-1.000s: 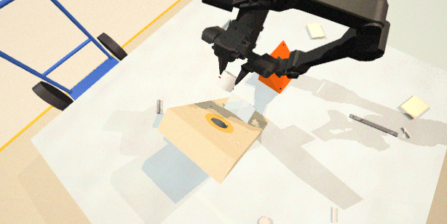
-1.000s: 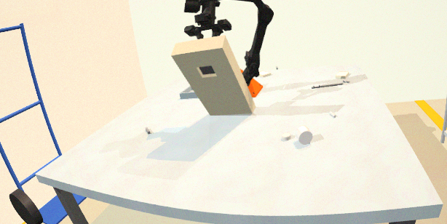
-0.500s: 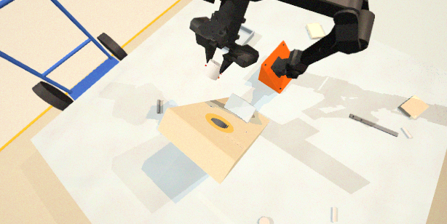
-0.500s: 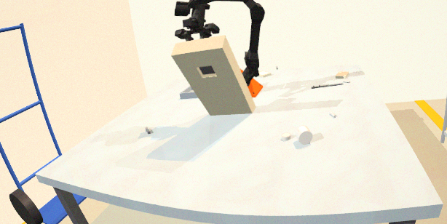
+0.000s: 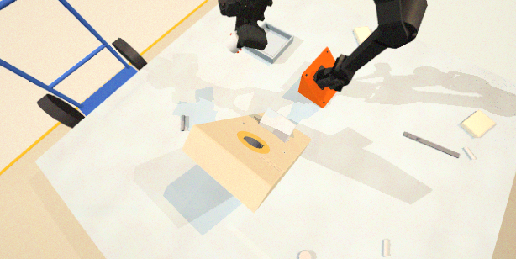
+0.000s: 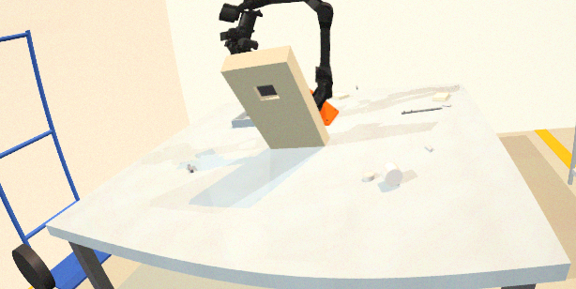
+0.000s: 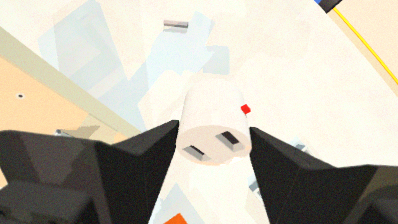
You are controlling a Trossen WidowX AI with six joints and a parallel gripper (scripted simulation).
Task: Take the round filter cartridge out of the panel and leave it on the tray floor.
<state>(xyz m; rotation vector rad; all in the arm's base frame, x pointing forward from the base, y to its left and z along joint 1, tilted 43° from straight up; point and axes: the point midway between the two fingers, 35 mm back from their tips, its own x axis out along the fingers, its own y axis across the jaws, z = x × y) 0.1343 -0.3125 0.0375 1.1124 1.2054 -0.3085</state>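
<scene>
The grey tray lies 26 cm below my gripper tip, 24 cm behind it and 7 cm to the right of it. From my gripper tip the other things lie so: white round filter cartridge: right at my gripper tip; tan service panel: 20 cm to the left, 17 cm ahead, 10 cm below.
</scene>
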